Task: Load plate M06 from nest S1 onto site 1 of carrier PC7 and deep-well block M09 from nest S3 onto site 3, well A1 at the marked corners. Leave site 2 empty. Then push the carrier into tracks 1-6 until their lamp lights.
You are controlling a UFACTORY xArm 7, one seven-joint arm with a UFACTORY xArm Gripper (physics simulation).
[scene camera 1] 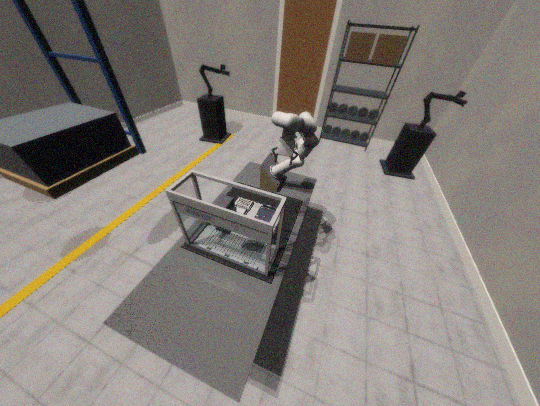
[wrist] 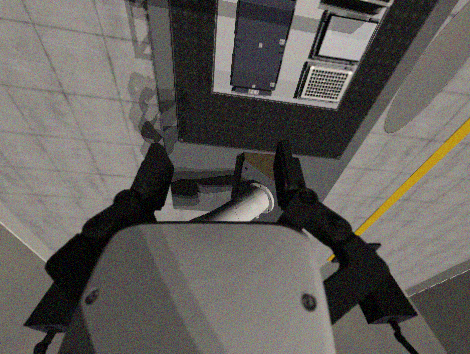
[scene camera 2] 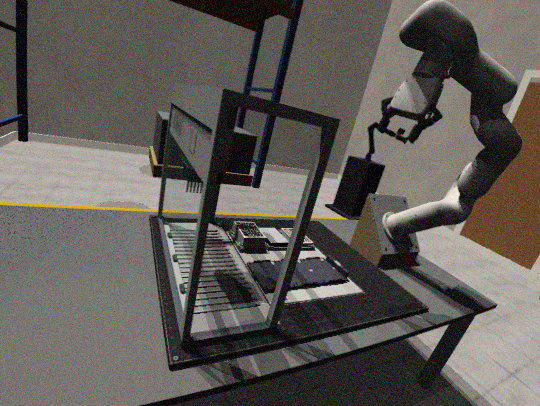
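Seen in the pictures: gripper, between the fingertips: [scene camera 1: 282, 164] [wrist: 221, 154] [scene camera 2: 394, 136]; arm's base, origin of its link: [scene camera 1: 274, 171] [wrist: 260, 197] [scene camera 2: 392, 226].
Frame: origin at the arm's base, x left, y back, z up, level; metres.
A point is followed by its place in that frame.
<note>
My gripper [scene camera 1: 284, 156] @(x 0.122, y -0.414, z 0.347 m) [scene camera 2: 396, 133] @(x 0.122, y -0.414, z 0.347 m) [wrist: 221, 154] @(x 0.122, y -0.414, z 0.347 m) is open and empty, high above the robot's base and away from the labware. The dark blue carrier [scene camera 1: 265, 212] @(x 0.029, y -0.409, z -0.123 m) [scene camera 2: 305, 274] @(x 0.045, y -0.492, z -0.123 m) [wrist: 260, 60] @(x 0.027, y -0.421, z -0.124 m) lies flat on the white deck, its visible sites bare. Beside it is a row of nests. A tall deep-well block [scene camera 2: 250, 242] stands at the track end, a flat pale plate [scene camera 2: 276, 236] [wrist: 347, 40] in the middle, and a white gridded plate [scene camera 2: 300, 237] [wrist: 327, 82] nearest the base. Labels and corner marks are too small to read. The tracks [scene camera 1: 225, 242] [scene camera 2: 200, 260] lie beyond the carrier; no lit lamp can be made out.
An open frame housing [scene camera 1: 215, 212] @(x -0.117, y -0.887, z 0.308 m) [scene camera 2: 207, 200] @(x 0.176, y -0.919, z 0.180 m) stands over the tracks, its posts close to the carrier's track end. The arm's base block [scene camera 2: 385, 220] @(x -0.013, y -0.050, z 0.024 m) stands behind the black board [scene camera 2: 380, 300] @(x 0.217, y -0.314, z -0.134 m) [wrist: 255, 120] @(x 0.025, y -0.244, z -0.134 m). Two black pedestals [scene camera 1: 213, 117] [scene camera 1: 409, 150] with small arms stand farther off.
</note>
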